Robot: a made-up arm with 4 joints.
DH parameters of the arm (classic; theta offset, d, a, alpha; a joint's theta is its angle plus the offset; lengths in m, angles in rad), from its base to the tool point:
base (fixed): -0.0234 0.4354 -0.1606 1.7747
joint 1: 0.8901 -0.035 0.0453 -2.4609
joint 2: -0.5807 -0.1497 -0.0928 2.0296
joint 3: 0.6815 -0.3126 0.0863 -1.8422
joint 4: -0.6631 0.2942 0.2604 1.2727
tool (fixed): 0.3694 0.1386 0 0
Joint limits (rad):
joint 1: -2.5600..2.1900
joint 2: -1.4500..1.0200
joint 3: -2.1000..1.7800
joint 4: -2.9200..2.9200
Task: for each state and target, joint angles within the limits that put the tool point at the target. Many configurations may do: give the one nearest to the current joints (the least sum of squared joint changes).
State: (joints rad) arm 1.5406 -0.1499 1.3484 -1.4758
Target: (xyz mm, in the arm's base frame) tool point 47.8 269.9 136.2
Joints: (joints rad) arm 0.7871 0.2327 0.4574 -0.8981
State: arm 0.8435 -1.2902 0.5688 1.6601
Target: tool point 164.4 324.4 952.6
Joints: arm 0.4033 -1.4500 1.3385 1.0106
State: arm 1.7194 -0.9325 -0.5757 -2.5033
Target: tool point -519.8 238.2 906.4
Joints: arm 1.5495 -1.4500 -0.0549 -2.1687
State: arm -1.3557 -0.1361 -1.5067 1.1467
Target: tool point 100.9 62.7 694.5
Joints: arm -1.0774 -0.3152 -0.8097 0.3001
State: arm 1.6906 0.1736 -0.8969 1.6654
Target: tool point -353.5 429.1 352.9
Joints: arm 1.9512 0.3093 -0.2159 0.8525
